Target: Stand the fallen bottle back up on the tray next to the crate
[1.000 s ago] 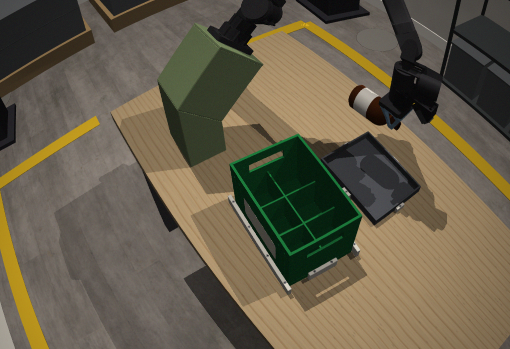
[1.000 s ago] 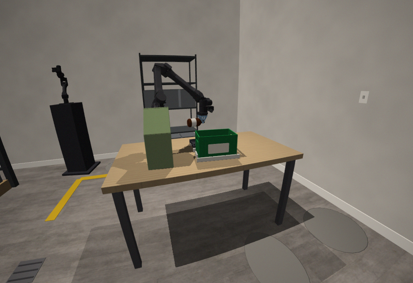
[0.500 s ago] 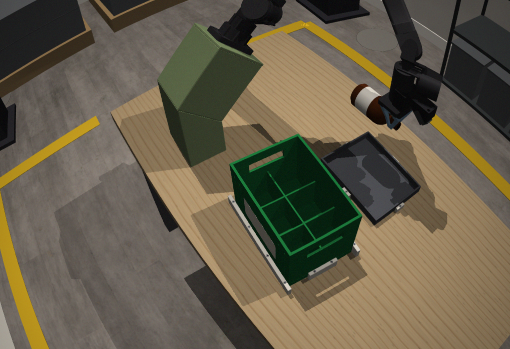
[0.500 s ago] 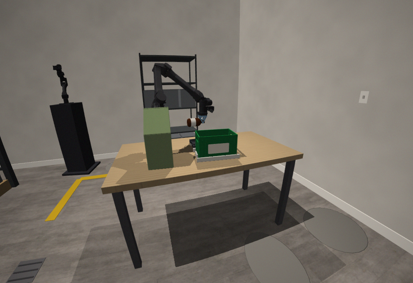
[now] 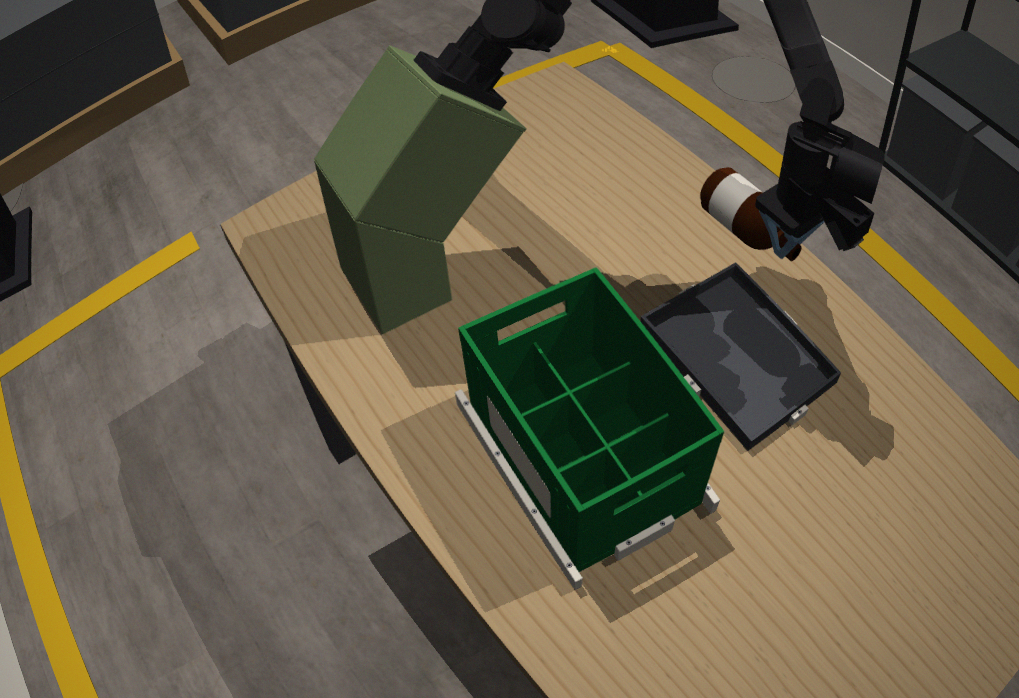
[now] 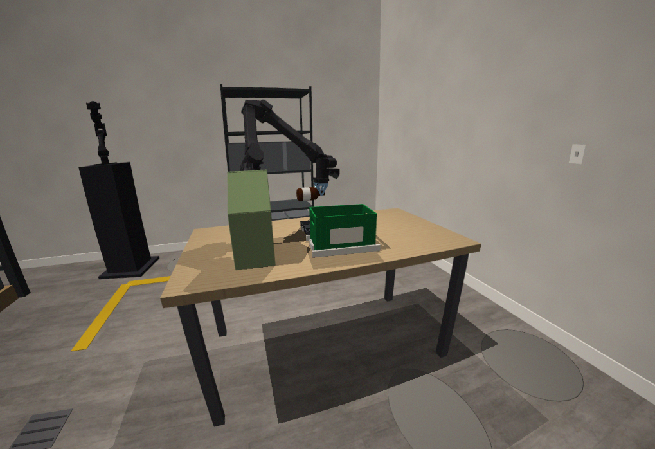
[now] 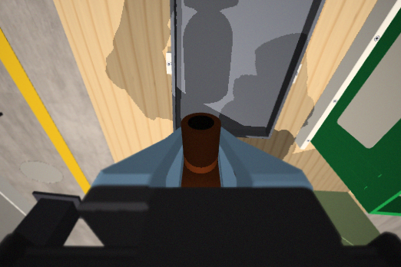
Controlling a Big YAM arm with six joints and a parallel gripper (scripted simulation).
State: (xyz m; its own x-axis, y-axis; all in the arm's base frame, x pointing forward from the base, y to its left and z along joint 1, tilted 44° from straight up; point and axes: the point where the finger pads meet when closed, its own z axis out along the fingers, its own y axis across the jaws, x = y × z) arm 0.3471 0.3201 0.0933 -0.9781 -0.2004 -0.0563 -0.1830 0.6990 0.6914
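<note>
Now: the brown bottle 6 cm behind my hand and 1 cm to the right of it. Round my hand: dark grey tray 1 cm ahead, 5 cm to the right, 18 cm below; then green crate 5 cm ahead, 33 cm to the right, 11 cm below.
</note>
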